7 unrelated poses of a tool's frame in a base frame.
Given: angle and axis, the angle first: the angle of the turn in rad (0 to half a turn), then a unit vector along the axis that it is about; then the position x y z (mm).
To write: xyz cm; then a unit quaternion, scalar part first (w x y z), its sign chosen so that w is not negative. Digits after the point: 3 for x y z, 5 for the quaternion.
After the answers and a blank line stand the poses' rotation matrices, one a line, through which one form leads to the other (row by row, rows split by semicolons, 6 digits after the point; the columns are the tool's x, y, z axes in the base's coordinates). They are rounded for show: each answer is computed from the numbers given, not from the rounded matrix.
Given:
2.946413 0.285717 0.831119 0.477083 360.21 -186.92 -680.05
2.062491 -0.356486 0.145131 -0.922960 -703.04 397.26 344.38
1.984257 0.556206 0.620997 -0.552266 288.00 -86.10 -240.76
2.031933 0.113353 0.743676 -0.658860 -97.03 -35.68 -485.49
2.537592 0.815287 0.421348 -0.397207 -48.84 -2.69 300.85
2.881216 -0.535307 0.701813 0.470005 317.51 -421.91 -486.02
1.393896 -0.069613 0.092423 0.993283 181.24 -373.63 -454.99
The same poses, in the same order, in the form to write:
36.021 -18.692 -68.005 0.09743 0.28436 0.82716 0.47481
-70.304 39.726 34.438 0.51375 -0.30584 0.12451 -0.79184
28.800 -8.610 -24.076 0.54691 0.46565 0.51989 -0.46235
-9.703 -3.568 -48.549 0.52680 0.09635 0.63212 -0.56002
-4.884 -0.269 30.085 0.29743 0.77839 0.40228 -0.37923
31.751 -42.191 -48.602 0.12982 -0.53078 0.69587 0.46603
18.124 -37.363 -45.499 0.76680 -0.04468 0.05932 0.63757

-0.819295 0.377894 0.431222; 0.562947 0.387388 0.730083; 0.108844 0.840909 -0.530119
-0.285040 0.737457 0.612298; -0.889784 -0.441113 0.117064; 0.356422 -0.511445 0.781912
0.031881 0.989908 0.138079; -0.021552 0.138798 -0.990086; -0.999259 0.028589 0.025759
-0.426400 0.711848 0.558082; -0.468233 0.354179 -0.809516; -0.773913 -0.606490 0.182289
0.388711 0.851850 -0.351078; 0.400670 -0.499413 -0.768147; -0.829679 0.157921 -0.535438
-0.402845 -0.859708 -0.314036; -0.617708 0.002188 0.786405; -0.675391 0.510781 -0.531930
0.179972 -0.983084 0.034003; 0.972481 0.183018 0.144174; -0.147958 0.007120 0.988968

